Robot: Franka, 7 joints.
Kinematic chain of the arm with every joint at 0, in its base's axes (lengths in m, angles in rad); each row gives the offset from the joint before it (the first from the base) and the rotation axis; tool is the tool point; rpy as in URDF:
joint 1: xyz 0 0 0.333 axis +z
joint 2: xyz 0 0 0 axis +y
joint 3: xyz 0 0 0.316 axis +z
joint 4: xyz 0.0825 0 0 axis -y
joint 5: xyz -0.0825 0 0.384 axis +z
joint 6: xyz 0 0 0 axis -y
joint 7: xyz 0.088 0 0 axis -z
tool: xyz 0 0 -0.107 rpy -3.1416 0 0
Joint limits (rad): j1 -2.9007..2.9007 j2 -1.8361..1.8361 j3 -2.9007..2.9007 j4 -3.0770..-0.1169 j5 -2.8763..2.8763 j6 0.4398..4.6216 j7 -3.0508..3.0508
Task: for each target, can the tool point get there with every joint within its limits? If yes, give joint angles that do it. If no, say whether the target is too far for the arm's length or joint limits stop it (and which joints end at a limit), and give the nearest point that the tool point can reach.
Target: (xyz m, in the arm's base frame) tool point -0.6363 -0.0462 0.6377
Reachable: yes | joints 0.0118 -1.5343 -0.6321 -0.7386 -1.4459 4.2147 1.0176
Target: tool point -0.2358 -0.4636 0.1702
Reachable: yes | joints -1.0163 1.0956 -0.9358 -1.8526 -0.4220 1.4566 0.2922
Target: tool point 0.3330 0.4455 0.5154
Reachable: yes | joints 2.0114 0.6217 -1.6364 -1.7937 1.5034 0.9567 -1.8784
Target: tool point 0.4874 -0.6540 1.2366
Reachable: no: too far | nearest point 0.3435 -0.4609 0.9698 | short by 0.359 m
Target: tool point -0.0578 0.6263 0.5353
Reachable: yes | joints -0.8622 -0.1409 2.4272 -1.7824 -1.9634 2.7667 -0.2916
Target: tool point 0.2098 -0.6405 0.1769
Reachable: yes | joints -2.0674 1.0979 1.0406 -1.7925 -2.3700 1.8572 1.9227
